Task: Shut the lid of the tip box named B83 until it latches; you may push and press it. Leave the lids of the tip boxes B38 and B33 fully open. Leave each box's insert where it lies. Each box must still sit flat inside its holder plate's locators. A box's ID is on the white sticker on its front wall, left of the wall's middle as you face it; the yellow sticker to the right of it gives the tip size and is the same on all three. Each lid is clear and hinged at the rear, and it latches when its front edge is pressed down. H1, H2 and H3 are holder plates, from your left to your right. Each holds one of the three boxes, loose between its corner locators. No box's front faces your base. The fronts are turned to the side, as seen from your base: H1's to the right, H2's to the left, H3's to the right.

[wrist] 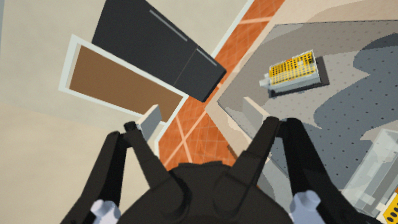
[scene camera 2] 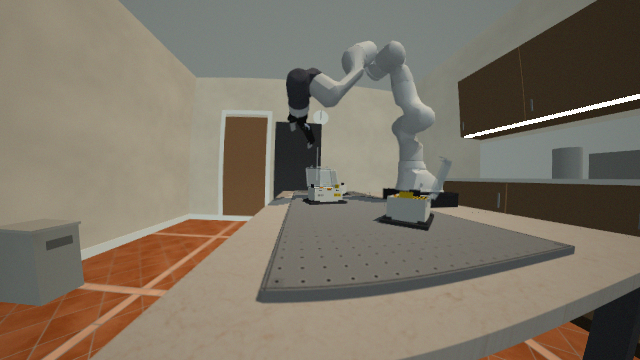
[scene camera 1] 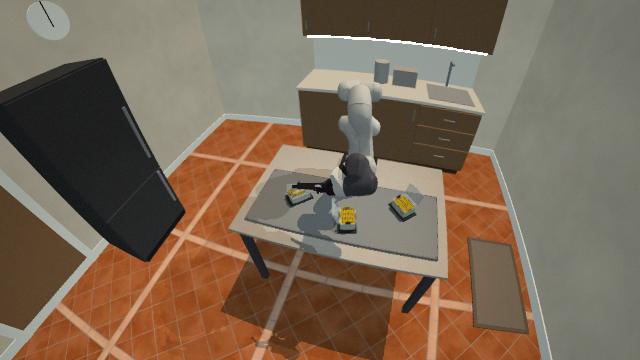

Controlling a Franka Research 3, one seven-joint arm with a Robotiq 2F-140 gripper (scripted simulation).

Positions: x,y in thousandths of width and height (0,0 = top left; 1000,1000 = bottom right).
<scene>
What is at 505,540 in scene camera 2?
A tip box.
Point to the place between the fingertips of my gripper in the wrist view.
504,484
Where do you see a tip box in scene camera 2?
630,582
</scene>
